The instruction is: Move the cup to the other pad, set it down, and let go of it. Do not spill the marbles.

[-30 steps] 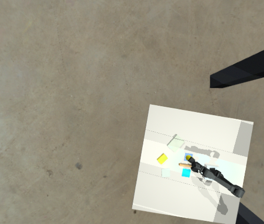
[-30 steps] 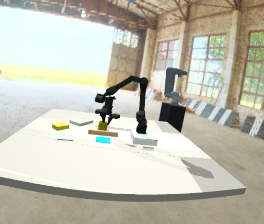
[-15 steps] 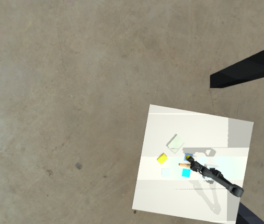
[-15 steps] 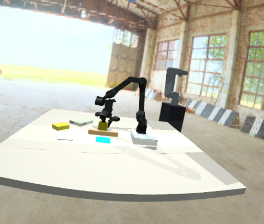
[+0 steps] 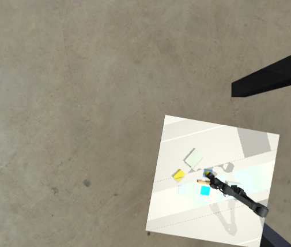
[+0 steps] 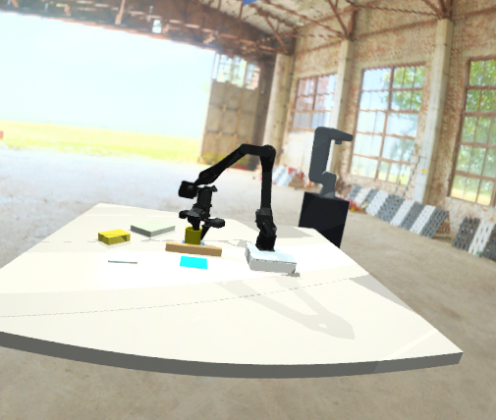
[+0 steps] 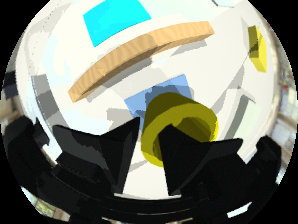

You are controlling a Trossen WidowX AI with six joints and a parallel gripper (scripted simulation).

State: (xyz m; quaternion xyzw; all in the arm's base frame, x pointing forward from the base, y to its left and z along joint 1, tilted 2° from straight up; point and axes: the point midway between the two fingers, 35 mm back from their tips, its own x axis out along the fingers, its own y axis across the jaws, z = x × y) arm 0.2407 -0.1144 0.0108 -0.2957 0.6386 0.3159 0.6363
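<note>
The yellow cup is 20 mm ahead of my gripper tip and 20 mm to the right of it. The rest, counted from my gripper tip: cyan pad 40 mm ahead, 170 mm to the left, 40 mm below; brown wooden bar 30 mm ahead, 80 mm to the left, 30 mm below; light blue pad 20 mm ahead, 20 mm to the right, 40 mm below.
</note>
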